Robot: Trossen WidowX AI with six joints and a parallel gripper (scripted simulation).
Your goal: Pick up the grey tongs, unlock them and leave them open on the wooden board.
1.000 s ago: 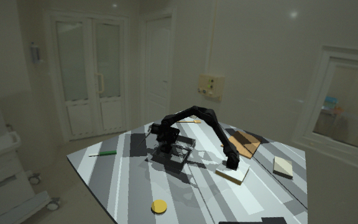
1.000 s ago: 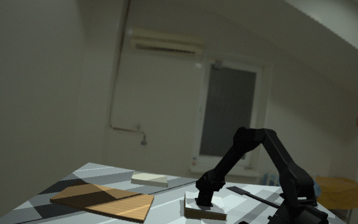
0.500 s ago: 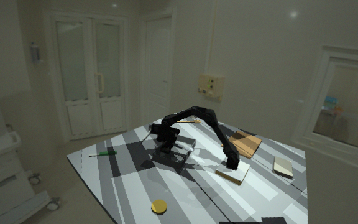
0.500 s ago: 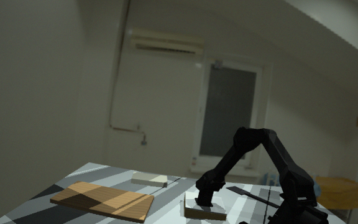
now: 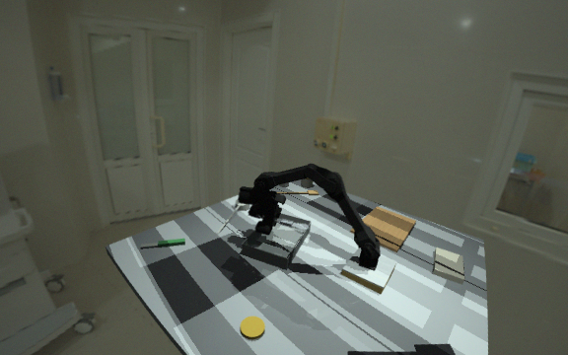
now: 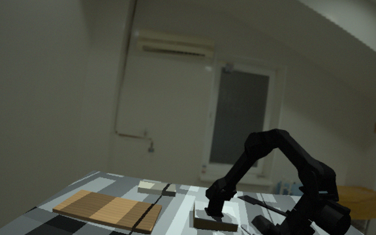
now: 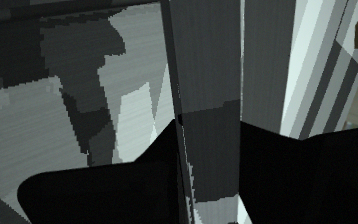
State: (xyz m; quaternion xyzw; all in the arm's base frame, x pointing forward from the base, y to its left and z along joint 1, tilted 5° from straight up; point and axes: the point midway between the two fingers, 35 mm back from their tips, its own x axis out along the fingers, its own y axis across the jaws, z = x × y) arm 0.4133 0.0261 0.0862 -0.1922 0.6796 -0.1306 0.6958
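Now: gripper tip 50 mm above the roasting tin, 30 mm past it and 20 mm to the right of it. Round my gripper tip: yellow disc (430 mm to the left, 190 mm behind, 60 mm below); then jar (650 mm to the right, 140 mm ahead, 40 mm below); then wooden board (430 mm behind, 410 mm to the right, 70 mm below).
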